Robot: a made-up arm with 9 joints. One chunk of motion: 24 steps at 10 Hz.
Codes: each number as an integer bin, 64 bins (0 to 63) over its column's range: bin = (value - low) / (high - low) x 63, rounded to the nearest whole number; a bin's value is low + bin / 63 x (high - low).
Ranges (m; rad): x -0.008..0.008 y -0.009..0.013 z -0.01..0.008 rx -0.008..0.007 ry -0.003..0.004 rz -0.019..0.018
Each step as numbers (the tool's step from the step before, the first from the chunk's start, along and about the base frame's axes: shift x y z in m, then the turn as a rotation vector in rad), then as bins.
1 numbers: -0.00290 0.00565 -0.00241 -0.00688 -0.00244 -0.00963
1 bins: 20 42 27 5 5 16
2 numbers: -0.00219 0.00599 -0.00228 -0.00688 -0.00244 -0.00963
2 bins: 23 43 27 5 5 16
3 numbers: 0.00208 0.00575 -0.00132 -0.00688 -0.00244 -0.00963
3 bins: 40 42 30 5 5 16
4 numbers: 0.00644 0.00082 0.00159 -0.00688 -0.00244 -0.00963
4 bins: 57 28 41 5 5 16
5 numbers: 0.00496 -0.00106 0.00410 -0.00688 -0.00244 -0.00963
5 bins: 51 23 49 5 5 16
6 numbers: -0.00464 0.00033 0.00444 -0.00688 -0.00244 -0.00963
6 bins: 13 27 51 5 5 16
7 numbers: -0.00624 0.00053 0.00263 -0.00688 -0.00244 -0.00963
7 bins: 7 27 44 5 5 16
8 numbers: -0.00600 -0.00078 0.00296 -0.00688 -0.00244 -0.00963
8 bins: 8 24 45 5 5 16
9 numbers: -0.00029 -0.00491 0.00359 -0.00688 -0.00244 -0.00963
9 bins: 30 12 48 5 5 16
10 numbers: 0.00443 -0.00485 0.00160 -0.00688 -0.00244 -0.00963
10 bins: 49 12 41 5 5 16
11 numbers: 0.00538 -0.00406 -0.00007 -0.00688 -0.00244 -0.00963
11 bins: 53 14 35 5 5 16
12 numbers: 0.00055 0.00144 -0.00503 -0.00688 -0.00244 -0.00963
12 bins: 34 30 17 5 5 16
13 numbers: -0.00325 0.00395 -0.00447 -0.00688 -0.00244 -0.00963
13 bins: 19 37 19 5 5 16
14 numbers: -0.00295 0.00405 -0.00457 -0.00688 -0.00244 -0.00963
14 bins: 20 37 19 5 5 16
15 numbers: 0.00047 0.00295 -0.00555 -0.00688 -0.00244 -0.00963
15 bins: 33 34 16 5 5 16
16 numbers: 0.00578 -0.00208 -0.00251 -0.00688 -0.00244 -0.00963
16 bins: 54 20 26 5 5 16
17 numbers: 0.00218 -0.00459 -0.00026 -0.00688 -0.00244 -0.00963
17 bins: 40 13 34 5 5 16
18 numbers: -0.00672 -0.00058 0.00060 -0.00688 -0.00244 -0.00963
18 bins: 5 24 37 5 5 16
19 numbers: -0.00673 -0.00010 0.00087 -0.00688 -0.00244 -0.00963
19 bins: 5 25 38 5 5 16
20 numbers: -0.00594 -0.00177 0.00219 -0.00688 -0.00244 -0.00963
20 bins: 8 21 43 5 5 16
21 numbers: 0.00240 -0.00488 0.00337 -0.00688 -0.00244 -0.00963
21 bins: 41 12 47 5 5 16
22 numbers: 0.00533 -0.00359 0.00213 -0.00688 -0.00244 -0.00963
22 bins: 52 15 42 5 5 16
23 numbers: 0.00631 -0.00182 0.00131 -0.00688 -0.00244 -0.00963
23 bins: 56 21 40 5 5 16
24 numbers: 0.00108 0.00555 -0.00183 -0.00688 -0.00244 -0.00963
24 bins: 36 42 29 5 5 16
